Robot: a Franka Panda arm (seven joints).
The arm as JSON. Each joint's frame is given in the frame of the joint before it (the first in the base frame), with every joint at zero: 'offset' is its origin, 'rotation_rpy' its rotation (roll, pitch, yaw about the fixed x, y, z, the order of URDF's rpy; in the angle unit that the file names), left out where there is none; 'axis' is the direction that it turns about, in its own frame. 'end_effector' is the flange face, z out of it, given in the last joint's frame.
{
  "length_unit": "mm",
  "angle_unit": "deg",
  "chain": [
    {
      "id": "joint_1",
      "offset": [
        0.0,
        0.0,
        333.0
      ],
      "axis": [
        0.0,
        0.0,
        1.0
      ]
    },
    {
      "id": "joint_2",
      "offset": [
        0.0,
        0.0,
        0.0
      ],
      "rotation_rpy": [
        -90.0,
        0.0,
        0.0
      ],
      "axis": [
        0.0,
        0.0,
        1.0
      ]
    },
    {
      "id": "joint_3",
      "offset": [
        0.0,
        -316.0,
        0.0
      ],
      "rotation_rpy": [
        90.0,
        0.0,
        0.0
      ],
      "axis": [
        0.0,
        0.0,
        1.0
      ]
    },
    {
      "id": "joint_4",
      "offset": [
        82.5,
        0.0,
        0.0
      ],
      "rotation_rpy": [
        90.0,
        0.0,
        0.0
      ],
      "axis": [
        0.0,
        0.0,
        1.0
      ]
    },
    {
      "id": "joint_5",
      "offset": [
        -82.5,
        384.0,
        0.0
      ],
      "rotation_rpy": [
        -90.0,
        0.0,
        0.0
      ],
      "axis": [
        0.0,
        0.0,
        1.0
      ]
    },
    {
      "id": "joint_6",
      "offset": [
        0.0,
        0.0,
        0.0
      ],
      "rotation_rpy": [
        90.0,
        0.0,
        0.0
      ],
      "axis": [
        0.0,
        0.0,
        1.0
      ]
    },
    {
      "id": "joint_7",
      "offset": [
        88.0,
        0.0,
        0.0
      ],
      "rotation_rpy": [
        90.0,
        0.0,
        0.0
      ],
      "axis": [
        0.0,
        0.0,
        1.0
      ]
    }
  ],
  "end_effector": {
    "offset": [
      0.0,
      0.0,
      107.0
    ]
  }
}
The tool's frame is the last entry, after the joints.
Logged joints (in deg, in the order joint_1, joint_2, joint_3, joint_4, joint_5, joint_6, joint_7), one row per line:
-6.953, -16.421, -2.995, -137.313, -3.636, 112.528, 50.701
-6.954, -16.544, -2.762, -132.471, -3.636, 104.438, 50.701
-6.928, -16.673, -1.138, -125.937, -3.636, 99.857, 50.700
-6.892, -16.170, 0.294, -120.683, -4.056, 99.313, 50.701
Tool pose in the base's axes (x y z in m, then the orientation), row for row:
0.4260, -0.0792, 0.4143, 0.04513, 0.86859, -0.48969, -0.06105
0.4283, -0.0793, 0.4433, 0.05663, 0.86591, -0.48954, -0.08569
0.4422, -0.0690, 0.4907, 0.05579, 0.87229, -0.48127, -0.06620
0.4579, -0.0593, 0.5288, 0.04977, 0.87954, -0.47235, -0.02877
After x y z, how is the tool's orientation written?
As a quaternion, w x y z.
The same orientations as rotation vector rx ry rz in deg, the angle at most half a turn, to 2 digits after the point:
152.01, -85.70, -10.68
150.48, -85.08, -14.89
151.67, -83.68, -11.51
153.49, -82.43, -5.02

